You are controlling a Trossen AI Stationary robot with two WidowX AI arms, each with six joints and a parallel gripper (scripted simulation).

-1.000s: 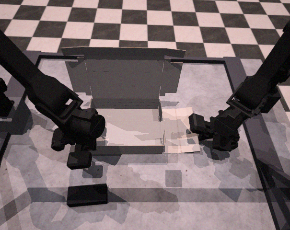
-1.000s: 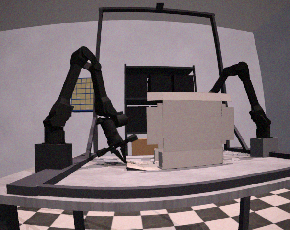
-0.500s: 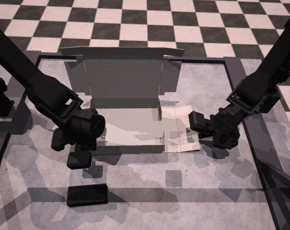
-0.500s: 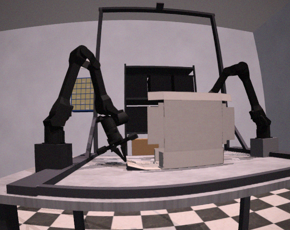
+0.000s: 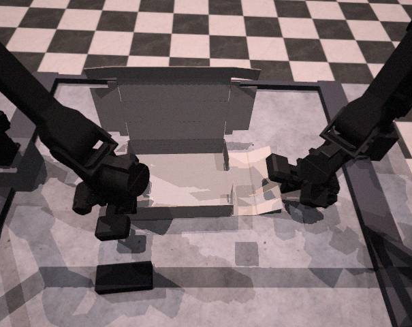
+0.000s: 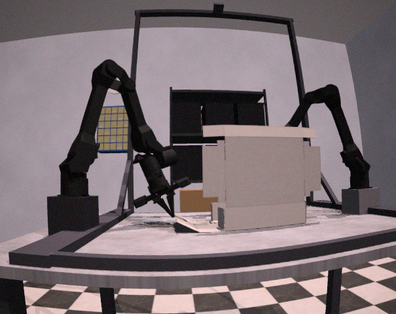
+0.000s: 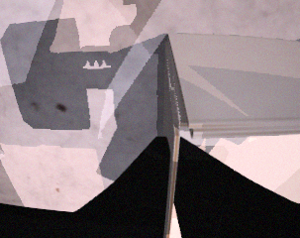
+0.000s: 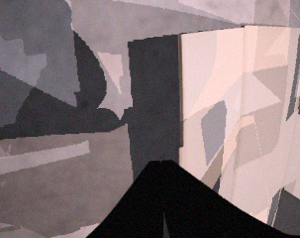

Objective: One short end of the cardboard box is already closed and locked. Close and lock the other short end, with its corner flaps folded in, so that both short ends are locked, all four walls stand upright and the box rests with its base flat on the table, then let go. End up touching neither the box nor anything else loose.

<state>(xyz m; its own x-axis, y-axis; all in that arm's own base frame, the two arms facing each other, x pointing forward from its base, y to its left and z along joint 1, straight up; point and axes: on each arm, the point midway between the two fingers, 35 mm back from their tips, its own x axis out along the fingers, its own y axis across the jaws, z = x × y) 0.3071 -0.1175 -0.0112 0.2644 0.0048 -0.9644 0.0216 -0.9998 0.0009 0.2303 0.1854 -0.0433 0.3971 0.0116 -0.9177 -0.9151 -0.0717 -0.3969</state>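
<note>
My left hand is 14 cm past the black block, 1 cm to the right of it and 6 cm above it.
</note>
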